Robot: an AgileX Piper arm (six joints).
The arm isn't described. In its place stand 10 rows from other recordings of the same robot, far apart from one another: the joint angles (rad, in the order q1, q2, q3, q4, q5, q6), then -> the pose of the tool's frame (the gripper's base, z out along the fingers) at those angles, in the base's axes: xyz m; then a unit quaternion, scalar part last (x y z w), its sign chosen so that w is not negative.
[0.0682 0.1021 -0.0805 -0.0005 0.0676 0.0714] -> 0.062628 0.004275 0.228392 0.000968 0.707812 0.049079 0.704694
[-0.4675 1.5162 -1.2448 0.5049 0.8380 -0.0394] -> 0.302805 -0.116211 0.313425 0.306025 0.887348 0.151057 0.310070
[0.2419 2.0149 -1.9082 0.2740 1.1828 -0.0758] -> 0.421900 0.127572 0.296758 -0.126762 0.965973 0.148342 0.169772
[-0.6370 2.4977 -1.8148 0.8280 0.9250 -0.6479] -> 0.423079 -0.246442 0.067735 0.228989 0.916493 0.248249 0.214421
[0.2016 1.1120 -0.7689 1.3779 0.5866 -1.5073] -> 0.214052 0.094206 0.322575 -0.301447 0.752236 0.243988 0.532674
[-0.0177 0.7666 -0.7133 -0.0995 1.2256 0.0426] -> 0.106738 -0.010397 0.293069 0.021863 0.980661 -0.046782 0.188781
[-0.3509 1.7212 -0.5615 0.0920 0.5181 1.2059] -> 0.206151 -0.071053 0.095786 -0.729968 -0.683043 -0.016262 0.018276
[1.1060 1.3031 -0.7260 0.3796 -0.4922 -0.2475] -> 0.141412 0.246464 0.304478 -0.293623 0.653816 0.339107 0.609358
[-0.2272 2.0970 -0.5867 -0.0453 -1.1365 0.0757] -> 0.313671 -0.068681 0.077282 0.101085 0.794478 -0.034594 0.597821
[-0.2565 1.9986 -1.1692 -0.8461 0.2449 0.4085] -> 0.389624 -0.119267 0.140197 -0.048442 0.940612 -0.189404 0.277541
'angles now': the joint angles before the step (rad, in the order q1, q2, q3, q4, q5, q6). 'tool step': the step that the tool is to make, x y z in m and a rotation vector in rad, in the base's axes. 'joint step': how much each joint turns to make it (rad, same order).
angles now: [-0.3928 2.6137 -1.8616 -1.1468 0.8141 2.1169]
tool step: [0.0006 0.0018 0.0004 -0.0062 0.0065 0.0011]
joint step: [0.0050 0.0000 -0.0002 -0.0040 0.0089 -0.0002]
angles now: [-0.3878 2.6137 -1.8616 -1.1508 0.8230 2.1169]
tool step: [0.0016 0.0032 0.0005 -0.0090 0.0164 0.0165]
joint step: [0.0082 -0.0001 0.0002 -0.0075 0.0070 -0.0132]
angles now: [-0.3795 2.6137 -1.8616 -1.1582 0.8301 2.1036]
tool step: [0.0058 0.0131 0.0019 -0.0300 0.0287 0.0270]
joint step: [0.0331 0.0001 -0.0001 -0.0229 0.0325 -0.0052]
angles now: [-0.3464 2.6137 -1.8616 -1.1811 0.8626 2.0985]
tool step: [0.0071 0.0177 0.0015 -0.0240 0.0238 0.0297]
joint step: [0.0419 0.0000 0.0002 -0.0138 0.0318 -0.0040]
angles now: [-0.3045 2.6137 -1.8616 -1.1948 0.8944 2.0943]
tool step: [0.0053 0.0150 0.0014 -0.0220 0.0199 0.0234]
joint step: [0.0352 0.0000 0.0002 -0.0118 0.0286 -0.0032]
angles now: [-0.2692 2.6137 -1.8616 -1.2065 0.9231 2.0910]
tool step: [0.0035 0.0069 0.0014 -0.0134 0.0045 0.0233]
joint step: [0.0162 -0.0009 -0.0003 -0.0149 0.0036 -0.0010]
